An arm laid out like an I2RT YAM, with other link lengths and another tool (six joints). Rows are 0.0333 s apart.
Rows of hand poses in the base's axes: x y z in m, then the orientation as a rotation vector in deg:
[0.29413 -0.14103 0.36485 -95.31 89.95 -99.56]
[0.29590 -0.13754 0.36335 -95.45 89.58 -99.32]
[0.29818 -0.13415 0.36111 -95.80 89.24 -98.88]
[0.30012 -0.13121 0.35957 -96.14 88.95 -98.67]
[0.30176 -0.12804 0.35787 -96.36 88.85 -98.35]
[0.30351 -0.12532 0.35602 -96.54 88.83 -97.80]
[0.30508 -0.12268 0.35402 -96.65 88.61 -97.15]
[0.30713 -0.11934 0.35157 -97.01 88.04 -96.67]
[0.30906 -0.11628 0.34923 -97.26 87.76 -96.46]
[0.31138 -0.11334 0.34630 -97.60 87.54 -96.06]
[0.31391 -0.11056 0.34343 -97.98 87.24 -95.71]
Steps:
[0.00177 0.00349 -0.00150 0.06 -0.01 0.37]
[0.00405 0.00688 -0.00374 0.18 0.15 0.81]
[0.00599 0.00982 -0.00528 0.16 0.31 1.12]
[0.00763 0.01299 -0.00698 0.28 0.46 1.34]
[0.00938 0.01571 -0.00883 0.58 0.64 1.59]
[0.01095 0.01835 -0.01083 0.95 0.70 2.03]
[0.01300 0.02169 -0.01328 1.06 0.81 2.65]
[0.01493 0.02475 -0.01562 1.07 0.91 2.94]
[0.01725 0.02769 -0.01855 1.18 1.12 3.28]
[0.01978 0.03047 -0.02142 1.22 1.32 3.65]

